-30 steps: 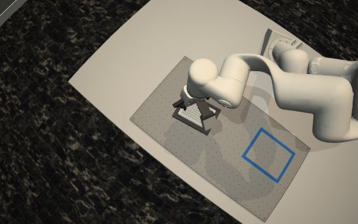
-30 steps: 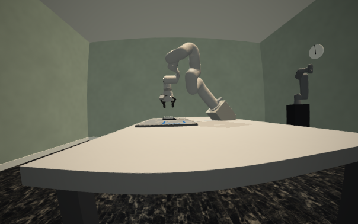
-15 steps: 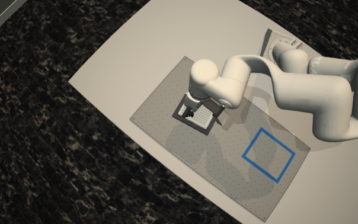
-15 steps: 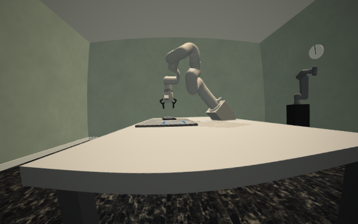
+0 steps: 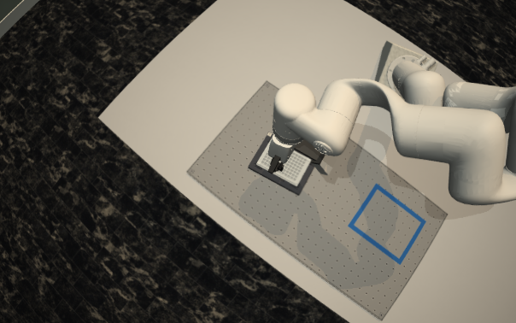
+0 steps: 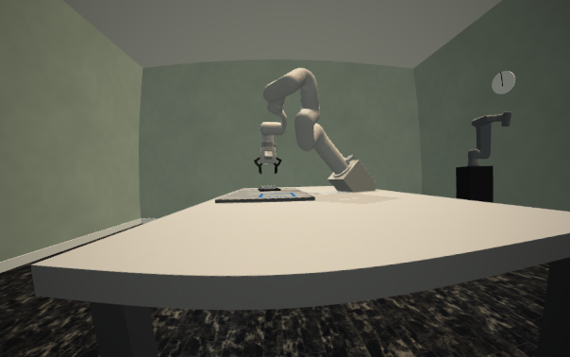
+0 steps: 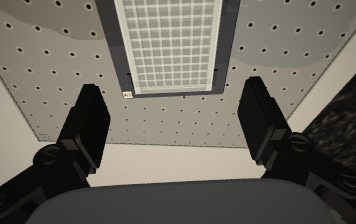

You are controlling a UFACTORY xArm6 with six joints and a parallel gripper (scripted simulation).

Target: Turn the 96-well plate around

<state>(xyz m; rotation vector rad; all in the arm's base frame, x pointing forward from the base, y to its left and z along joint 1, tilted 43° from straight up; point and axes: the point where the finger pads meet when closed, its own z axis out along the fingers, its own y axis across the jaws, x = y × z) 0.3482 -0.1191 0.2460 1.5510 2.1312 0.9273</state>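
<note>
The 96-well plate lies 90 mm below my hand. The rest, counted from my hand: small A1 mark: 20 mm behind, 90 mm to the right, 100 mm below; then dark plate nest N1: 100 mm below.
</note>
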